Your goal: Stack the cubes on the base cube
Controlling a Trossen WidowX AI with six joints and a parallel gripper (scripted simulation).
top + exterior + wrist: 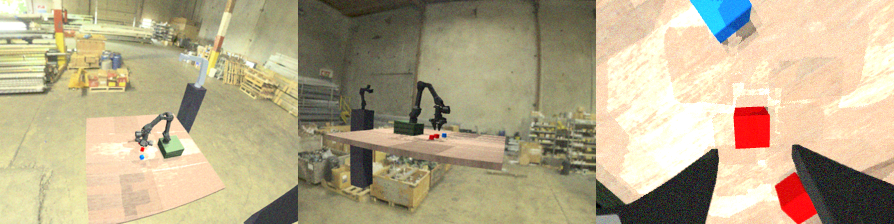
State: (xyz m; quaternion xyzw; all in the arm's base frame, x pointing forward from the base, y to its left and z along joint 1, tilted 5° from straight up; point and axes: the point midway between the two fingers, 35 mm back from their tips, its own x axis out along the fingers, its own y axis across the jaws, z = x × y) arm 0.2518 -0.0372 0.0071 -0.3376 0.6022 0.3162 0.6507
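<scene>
Now: the blue base cube 100 mm to the left of my gripper tip, 50 mm below it and 40 mm ahead of it.
</scene>
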